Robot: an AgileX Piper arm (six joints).
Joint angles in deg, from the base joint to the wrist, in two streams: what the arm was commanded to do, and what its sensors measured. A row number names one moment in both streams.
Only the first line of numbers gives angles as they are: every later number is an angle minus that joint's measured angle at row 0.
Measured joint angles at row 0:
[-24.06, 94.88, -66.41, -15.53, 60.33, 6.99]
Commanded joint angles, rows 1 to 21:
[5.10, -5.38, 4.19, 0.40, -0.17, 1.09]
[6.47, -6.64, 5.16, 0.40, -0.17, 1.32]
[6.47, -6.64, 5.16, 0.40, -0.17, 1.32]
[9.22, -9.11, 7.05, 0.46, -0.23, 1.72]
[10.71, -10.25, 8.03, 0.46, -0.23, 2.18]
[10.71, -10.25, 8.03, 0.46, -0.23, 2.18]
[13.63, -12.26, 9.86, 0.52, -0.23, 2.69]
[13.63, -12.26, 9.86, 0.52, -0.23, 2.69]
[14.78, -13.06, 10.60, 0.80, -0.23, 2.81]
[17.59, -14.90, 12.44, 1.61, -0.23, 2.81]
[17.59, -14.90, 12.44, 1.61, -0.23, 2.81]
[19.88, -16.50, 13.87, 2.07, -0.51, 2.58]
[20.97, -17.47, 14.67, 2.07, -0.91, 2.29]
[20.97, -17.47, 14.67, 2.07, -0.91, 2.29]
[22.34, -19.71, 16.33, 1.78, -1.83, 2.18]
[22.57, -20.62, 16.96, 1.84, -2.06, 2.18]
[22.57, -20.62, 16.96, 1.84, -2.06, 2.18]
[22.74, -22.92, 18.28, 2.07, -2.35, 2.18]
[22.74, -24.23, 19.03, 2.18, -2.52, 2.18]
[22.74, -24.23, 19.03, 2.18, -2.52, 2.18]
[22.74, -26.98, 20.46, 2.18, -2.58, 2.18]
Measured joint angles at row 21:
[22.68, -23.95, 18.63, 2.24, -1.95, 2.35]
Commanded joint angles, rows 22 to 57:
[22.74, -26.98, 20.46, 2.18, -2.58, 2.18]
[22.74, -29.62, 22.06, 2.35, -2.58, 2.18]
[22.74, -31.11, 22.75, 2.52, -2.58, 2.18]
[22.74, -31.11, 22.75, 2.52, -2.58, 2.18]
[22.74, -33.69, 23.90, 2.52, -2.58, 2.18]
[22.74, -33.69, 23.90, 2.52, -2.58, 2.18]
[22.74, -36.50, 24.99, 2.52, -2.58, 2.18]
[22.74, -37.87, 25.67, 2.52, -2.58, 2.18]
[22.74, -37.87, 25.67, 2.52, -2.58, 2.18]
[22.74, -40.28, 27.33, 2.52, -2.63, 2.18]
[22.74, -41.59, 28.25, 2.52, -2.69, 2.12]
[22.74, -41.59, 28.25, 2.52, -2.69, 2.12]
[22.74, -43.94, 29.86, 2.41, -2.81, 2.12]
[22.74, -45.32, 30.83, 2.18, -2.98, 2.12]
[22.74, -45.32, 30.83, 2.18, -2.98, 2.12]
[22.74, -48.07, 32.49, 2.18, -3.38, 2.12]
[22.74, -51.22, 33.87, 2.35, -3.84, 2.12]
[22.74, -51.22, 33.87, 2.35, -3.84, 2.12]
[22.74, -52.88, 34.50, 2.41, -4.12, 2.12]
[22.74, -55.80, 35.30, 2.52, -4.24, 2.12]
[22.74, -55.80, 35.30, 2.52, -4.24, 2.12]
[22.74, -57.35, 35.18, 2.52, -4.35, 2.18]
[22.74, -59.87, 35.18, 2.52, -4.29, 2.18]
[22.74, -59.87, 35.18, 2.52, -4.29, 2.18]
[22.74, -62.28, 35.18, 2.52, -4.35, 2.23]
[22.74, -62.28, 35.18, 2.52, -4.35, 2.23]
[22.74, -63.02, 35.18, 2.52, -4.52, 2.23]
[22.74, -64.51, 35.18, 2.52, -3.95, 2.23]
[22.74, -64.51, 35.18, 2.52, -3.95, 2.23]
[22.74, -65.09, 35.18, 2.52, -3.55, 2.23]
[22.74, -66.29, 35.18, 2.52, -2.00, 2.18]
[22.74, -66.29, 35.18, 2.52, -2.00, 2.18]
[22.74, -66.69, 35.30, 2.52, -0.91, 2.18]
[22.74, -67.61, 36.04, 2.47, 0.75, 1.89]
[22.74, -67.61, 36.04, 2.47, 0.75, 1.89]
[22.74, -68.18, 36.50, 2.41, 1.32, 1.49]
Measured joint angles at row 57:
[22.74, -66.81, 35.41, 2.81, -0.97, 2.18]
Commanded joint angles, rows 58 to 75:
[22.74, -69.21, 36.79, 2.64, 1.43, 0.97]
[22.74, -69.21, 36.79, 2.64, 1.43, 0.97]
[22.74, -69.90, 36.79, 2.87, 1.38, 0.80]
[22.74, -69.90, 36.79, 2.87, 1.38, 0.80]
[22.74, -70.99, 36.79, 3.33, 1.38, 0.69]
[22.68, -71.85, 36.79, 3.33, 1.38, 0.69]
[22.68, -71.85, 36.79, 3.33, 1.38, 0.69]
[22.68, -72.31, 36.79, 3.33, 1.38, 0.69]
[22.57, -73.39, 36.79, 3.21, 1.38, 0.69]
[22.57, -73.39, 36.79, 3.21, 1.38, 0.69]
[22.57, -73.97, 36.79, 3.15, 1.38, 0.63]
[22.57, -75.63, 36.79, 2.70, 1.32, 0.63]
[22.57, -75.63, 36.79, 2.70, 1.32, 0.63]
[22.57, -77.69, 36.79, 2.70, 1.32, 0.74]
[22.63, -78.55, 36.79, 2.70, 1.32, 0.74]
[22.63, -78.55, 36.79, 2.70, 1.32, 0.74]
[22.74, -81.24, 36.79, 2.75, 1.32, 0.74]
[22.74, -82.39, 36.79, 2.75, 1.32, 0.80]
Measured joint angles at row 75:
[22.74, -79.35, 36.62, 3.21, 1.26, 1.03]
